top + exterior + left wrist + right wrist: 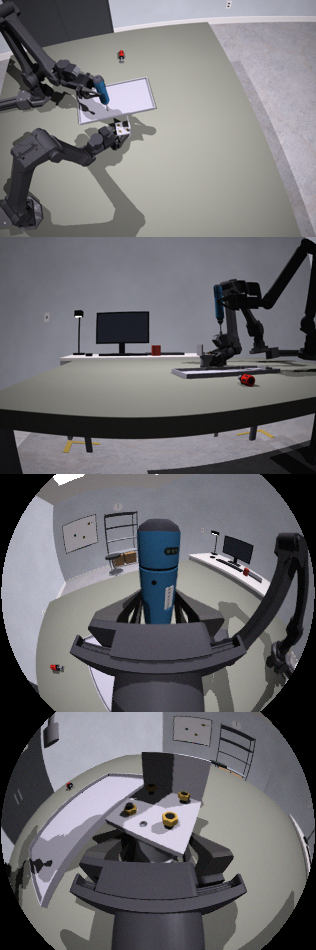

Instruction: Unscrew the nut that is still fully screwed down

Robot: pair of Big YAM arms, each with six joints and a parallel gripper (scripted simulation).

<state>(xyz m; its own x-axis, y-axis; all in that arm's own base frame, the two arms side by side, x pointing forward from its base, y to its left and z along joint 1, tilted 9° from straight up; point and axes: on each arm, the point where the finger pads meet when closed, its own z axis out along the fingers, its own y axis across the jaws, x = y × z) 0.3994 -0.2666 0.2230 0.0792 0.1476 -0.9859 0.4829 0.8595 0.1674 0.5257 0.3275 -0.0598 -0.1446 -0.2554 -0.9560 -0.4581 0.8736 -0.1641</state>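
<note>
The bracket lies 50 mm above my right hand. The rest, counted from my right hand: socket tip: 150 mm above, 60 mm to the left, 60 mm behind; short red-handled tool: 540 mm to the left, 10 mm below, 10 mm ahead; shallow white tray: 210 mm to the left, 50 mm behind, 20 mm below.
</note>
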